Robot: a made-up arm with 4 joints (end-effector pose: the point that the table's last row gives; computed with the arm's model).
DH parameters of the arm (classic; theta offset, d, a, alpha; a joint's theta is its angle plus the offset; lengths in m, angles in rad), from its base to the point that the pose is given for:
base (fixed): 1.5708 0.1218 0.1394 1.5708
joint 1: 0 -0.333 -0.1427 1.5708
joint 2: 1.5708 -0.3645 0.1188 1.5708
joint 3: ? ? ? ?
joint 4: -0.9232 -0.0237 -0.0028 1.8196
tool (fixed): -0.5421 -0.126 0 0
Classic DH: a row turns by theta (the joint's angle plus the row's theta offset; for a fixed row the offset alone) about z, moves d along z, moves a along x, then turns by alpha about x.
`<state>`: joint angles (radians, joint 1 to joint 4).
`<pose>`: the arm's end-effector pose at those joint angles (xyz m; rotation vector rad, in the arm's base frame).
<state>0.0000 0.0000 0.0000 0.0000</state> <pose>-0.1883 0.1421 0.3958 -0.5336 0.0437 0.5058</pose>
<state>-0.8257 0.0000 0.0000 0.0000</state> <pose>-0.1883 0.3426 0.3055 -1.3401 0.2595 0.4762</pose>
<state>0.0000 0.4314 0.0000 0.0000</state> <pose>-0.1407 0.0683 0.3958 -0.5065 0.1552 0.0846</pose>
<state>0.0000 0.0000 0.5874 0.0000</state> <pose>-0.2428 0.1421 0.3966 -0.3702 0.6040 0.6490</pose>
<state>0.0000 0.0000 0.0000 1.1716</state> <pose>-0.2675 0.1019 0.4975 -1.3032 0.7537 -0.0767</pose>
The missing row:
joint 3: 0.9964 0.2166 -0.0056 -1.2992
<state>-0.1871 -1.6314 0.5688 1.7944</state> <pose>-0.4831 0.1660 0.5902 -2.7135 -0.2484 0.8123</pose>
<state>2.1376 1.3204 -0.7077 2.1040</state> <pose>-0.1625 -0.1291 -0.1650 -0.0112 2.5168 0.5727</pose>
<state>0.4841 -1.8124 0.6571 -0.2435</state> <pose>-0.5193 -0.0674 0.3079 -0.4368 -0.3179 2.3880</pose>
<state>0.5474 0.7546 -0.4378 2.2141</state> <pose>-0.1996 -0.0855 0.4731 -0.8954 2.0103 -0.9412</pose>
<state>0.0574 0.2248 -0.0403 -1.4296</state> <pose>-0.0914 0.2310 0.4332 0.4631 -0.8996 0.8109</pose>
